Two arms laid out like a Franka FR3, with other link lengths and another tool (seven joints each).
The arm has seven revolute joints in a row. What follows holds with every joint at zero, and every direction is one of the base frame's.
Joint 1 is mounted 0.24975 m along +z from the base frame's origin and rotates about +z.
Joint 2 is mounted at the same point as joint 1 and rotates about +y.
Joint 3 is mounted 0.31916 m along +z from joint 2 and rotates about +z.
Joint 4 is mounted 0.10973 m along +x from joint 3 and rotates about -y.
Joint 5 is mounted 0.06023 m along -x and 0.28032 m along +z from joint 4 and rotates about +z.
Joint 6 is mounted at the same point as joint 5 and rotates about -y.
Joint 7 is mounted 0.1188 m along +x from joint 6 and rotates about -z.
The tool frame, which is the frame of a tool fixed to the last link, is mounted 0.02 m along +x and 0.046 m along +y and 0.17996 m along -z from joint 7; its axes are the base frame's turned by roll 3.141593, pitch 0.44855 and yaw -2.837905 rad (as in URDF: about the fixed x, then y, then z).
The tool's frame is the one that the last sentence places.
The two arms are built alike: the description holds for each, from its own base.
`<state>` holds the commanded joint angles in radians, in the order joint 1, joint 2, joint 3, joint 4, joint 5, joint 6, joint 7, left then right.
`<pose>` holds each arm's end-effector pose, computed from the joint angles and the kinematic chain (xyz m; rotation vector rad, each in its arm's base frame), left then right.
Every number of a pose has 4 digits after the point. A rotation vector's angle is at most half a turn.
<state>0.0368 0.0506 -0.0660 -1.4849 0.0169 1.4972 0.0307 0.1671 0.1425 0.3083 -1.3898 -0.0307 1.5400 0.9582</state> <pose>0.5381 0.0336 0.4485 -0.3261 2.7107 0.1018 0.5359 0.2693 0.4462 0.2521 2.6775 -0.0318</pose>
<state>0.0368 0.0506 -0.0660 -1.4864 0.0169 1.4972 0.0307 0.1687 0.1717 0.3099 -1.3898 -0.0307 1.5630 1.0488</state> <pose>0.5379 0.0336 0.4479 -0.3261 2.7122 0.1021 0.5469 0.2701 0.4332 0.3722 2.6755 -0.0522</pose>
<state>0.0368 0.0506 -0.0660 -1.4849 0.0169 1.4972 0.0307 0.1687 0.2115 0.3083 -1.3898 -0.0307 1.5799 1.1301</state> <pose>0.5381 0.0336 0.4485 -0.3261 2.7107 0.1018 0.5589 0.2682 0.4124 0.4860 2.6846 -0.0833</pose>
